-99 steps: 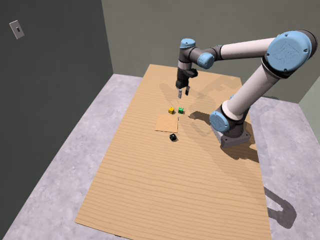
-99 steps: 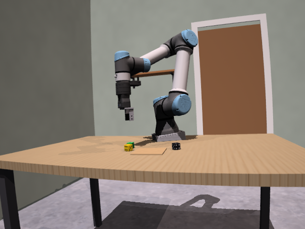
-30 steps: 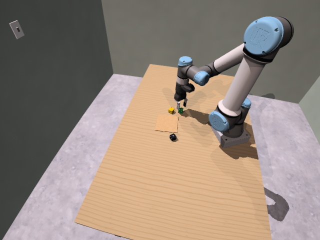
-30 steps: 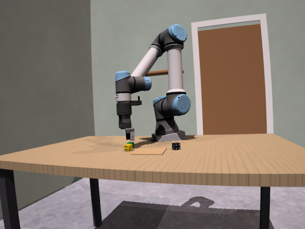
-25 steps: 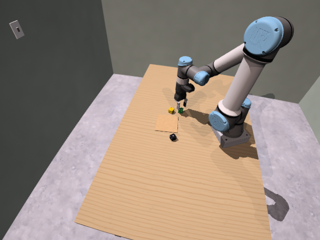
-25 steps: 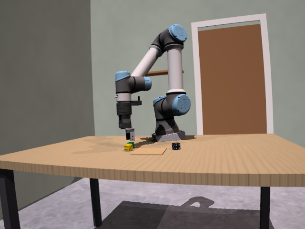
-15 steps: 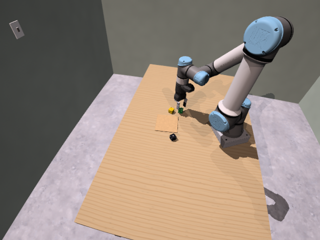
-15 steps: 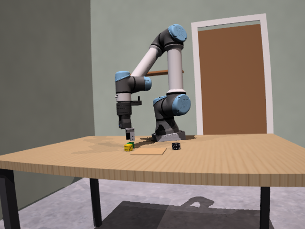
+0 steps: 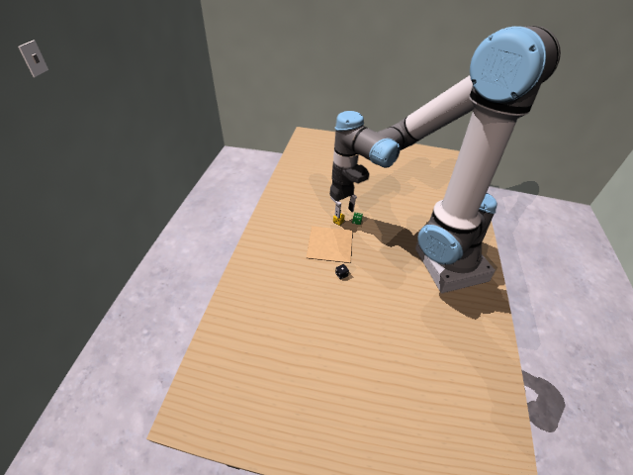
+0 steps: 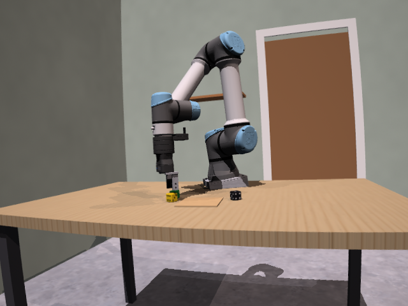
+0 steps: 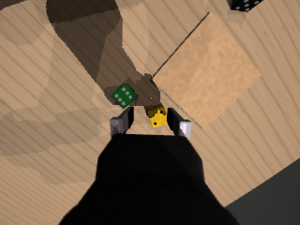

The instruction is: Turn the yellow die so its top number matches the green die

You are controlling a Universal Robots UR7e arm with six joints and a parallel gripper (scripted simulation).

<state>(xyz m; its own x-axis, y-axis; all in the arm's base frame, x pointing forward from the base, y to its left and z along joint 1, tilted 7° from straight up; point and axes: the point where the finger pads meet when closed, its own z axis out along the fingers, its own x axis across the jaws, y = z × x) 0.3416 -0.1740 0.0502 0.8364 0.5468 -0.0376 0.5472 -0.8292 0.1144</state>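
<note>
The yellow die is 4 cm below my hand and 2 cm ahead of it. From my hand the other things lie so: tan mat 10 cm to the left, 6 cm below, 5 cm ahead; green die 5 cm behind, 4 cm below; black die 23 cm to the left, 4 cm below, 2 cm ahead.
</note>
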